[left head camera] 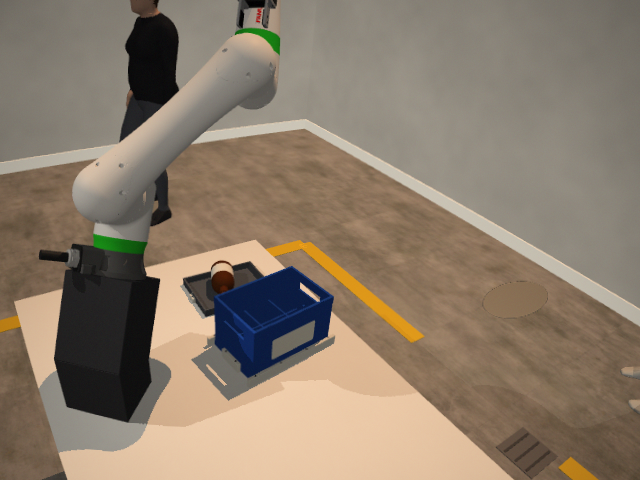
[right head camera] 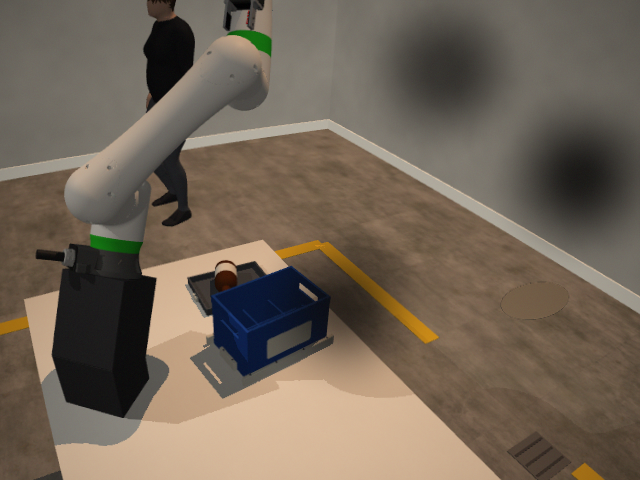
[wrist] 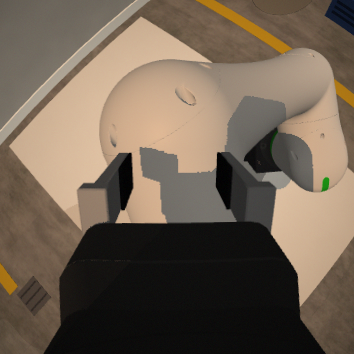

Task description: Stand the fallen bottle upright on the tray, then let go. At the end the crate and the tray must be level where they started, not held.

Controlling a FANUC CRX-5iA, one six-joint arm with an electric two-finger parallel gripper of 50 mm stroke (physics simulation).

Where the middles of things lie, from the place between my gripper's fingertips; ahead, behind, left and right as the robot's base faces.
The blue crate (left head camera: 263, 322) is 78 cm below my hand, 7 cm to the right of it and 6 cm ahead of it. Round my hand: dark tray (left head camera: 200, 285): 86 cm below, 22 cm to the left, 7 cm ahead.
